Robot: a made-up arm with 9 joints. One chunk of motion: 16 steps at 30 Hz.
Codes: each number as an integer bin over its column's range. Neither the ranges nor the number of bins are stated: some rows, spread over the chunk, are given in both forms.
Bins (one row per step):
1: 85 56 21 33 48 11 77 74 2
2: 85 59 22 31 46 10 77 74 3
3: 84 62 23 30 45 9 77 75 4
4: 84 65 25 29 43 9 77 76 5
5: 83 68 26 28 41 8 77 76 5
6: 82 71 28 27 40 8 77 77 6
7: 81 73 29 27 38 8 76 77 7
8: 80 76 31 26 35 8 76 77 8
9: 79 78 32 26 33 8 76 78 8
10: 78 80 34 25 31 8 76 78 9
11: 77 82 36 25 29 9 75 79 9
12: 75 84 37 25 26 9 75 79 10
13: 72 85 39 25 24 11 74 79 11
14: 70 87 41 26 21 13 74 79 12
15: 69 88 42 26 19 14 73 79 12
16: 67 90 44 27 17 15 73 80 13
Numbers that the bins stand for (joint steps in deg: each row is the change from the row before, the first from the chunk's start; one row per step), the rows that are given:
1: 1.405 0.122 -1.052 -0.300 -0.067 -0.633 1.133 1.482 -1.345
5: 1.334 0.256 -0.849 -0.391 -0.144 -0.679 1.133 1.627 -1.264
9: 1.193 0.367 -0.607 -0.427 -0.233 -0.679 1.094 1.773 -1.182
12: 1.052 0.433 -0.405 -0.445 -0.311 -0.664 1.055 1.845 -1.127
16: 0.769 0.500 -0.122 -0.409 -0.411 -0.573 0.976 1.918 -1.045
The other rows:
2: 1.405 0.156 -1.011 -0.336 -0.089 -0.648 1.133 1.482 -1.318
3: 1.370 0.189 -0.971 -0.355 -0.100 -0.664 1.133 1.555 -1.291
4: 1.370 0.222 -0.890 -0.373 -0.122 -0.664 1.133 1.627 -1.264
6: 1.299 0.289 -0.769 -0.409 -0.156 -0.679 1.133 1.700 -1.236
7: 1.264 0.311 -0.728 -0.409 -0.178 -0.679 1.094 1.700 -1.209
8: 1.228 0.344 -0.647 -0.427 -0.211 -0.679 1.094 1.700 -1.182
10: 1.158 0.389 -0.526 -0.445 -0.256 -0.679 1.094 1.773 -1.155
11: 1.122 0.411 -0.445 -0.445 -0.278 -0.664 1.055 1.845 -1.155
13: 0.945 0.444 -0.324 -0.445 -0.333 -0.633 1.015 1.845 -1.100
14: 0.875 0.467 -0.243 -0.427 -0.367 -0.603 1.015 1.845 -1.073
15: 0.839 0.478 -0.203 -0.427 -0.389 -0.588 0.976 1.845 -1.073

